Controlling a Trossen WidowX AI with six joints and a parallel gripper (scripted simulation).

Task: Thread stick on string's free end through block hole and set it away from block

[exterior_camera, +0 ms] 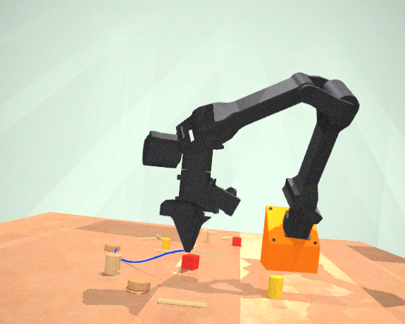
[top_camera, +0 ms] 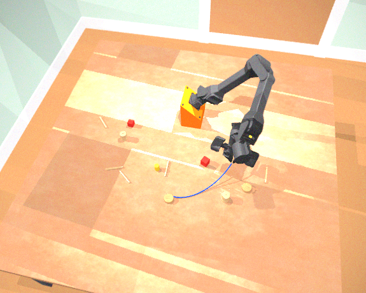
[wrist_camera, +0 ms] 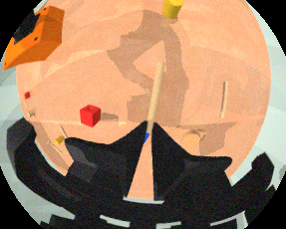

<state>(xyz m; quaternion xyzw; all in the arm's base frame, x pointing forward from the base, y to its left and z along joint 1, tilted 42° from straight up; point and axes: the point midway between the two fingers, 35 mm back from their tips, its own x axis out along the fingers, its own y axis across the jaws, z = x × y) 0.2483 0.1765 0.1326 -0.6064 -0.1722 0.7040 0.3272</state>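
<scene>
Right now my gripper tip is 20 cm short of the round wooden button, 22 cm to the left of it and 5 cm above it. Round my gripper tip: red cube: 11 cm to the right, 4 cm below; loose stick: 2 cm behind, 15 cm to the left, 5 cm below; thin wooden stick: 1 cm behind.
</scene>
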